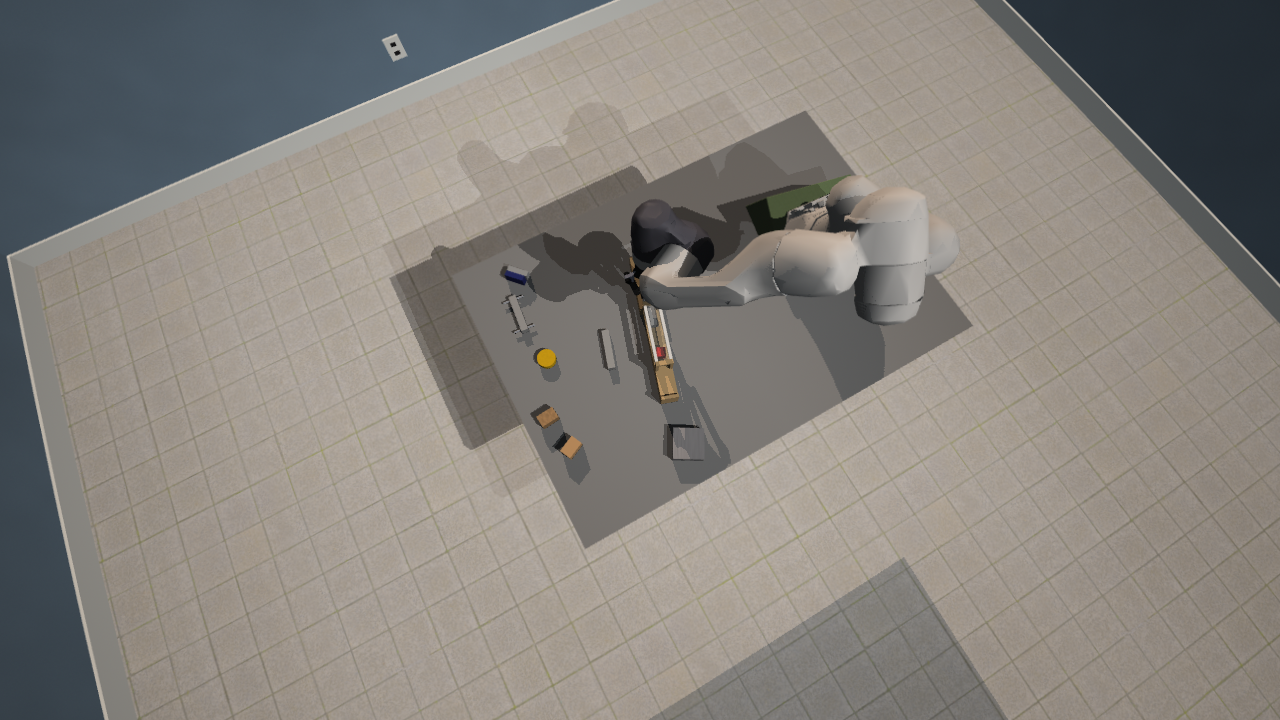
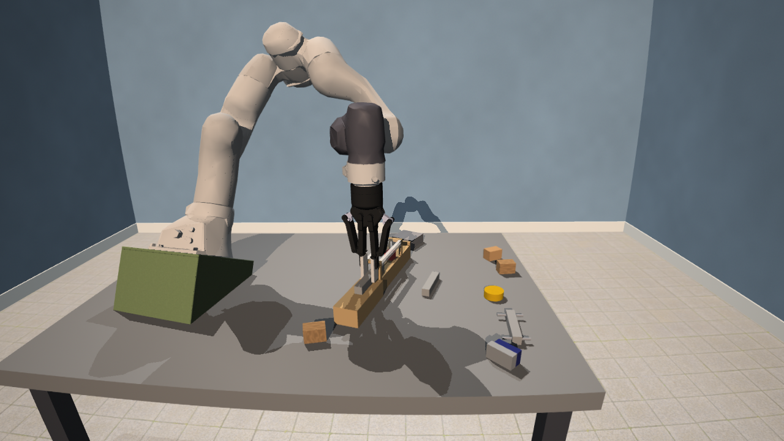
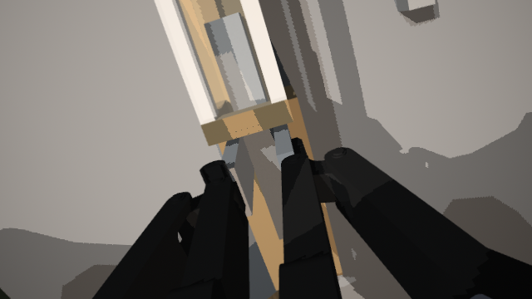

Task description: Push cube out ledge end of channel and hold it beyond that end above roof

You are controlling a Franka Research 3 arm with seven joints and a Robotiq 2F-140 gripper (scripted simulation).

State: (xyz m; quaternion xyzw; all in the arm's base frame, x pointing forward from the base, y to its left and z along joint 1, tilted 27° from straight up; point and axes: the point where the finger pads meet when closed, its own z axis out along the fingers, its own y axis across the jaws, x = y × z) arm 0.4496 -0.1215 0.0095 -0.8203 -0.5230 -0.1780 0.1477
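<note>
Now: the long grey bar 3 cm below my hand. Round my hand: short grey bar 16 cm ahead, 7 cm below, 4 cm to the left; then red cube 14 cm to the left, 6 cm ahead, 3 cm below; then long wooden channel 10 cm to the left, 4 cm ahead, 3 cm below.
</note>
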